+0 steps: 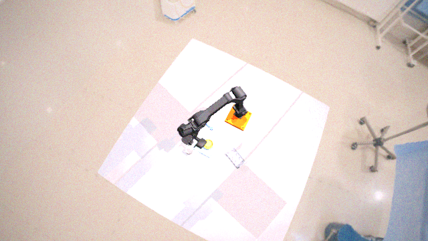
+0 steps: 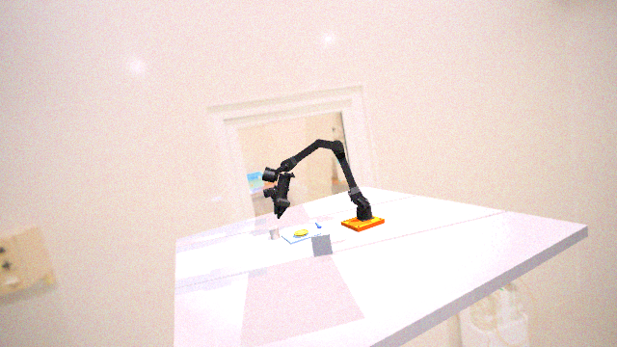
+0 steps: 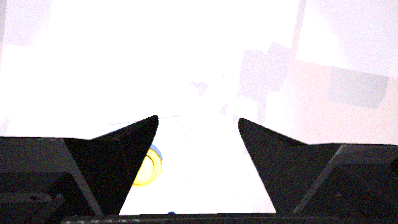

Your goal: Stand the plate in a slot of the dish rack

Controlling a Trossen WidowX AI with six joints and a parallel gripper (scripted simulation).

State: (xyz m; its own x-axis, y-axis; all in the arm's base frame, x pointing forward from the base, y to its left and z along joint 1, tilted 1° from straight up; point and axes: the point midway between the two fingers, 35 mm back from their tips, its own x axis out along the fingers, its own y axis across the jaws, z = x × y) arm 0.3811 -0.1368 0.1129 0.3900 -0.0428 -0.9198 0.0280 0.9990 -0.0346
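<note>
Right now my gripper tip is 90 mm past the plate, 90 mm to the right of it and 80 mm above it. Also, from my gripper tip: blue spoon 190 mm behind, 20 mm to the left, 90 mm below; white cup 30 mm ahead, 20 mm to the left, 70 mm below; grey dish rack 120 mm behind, 290 mm to the left, 70 mm below.
</note>
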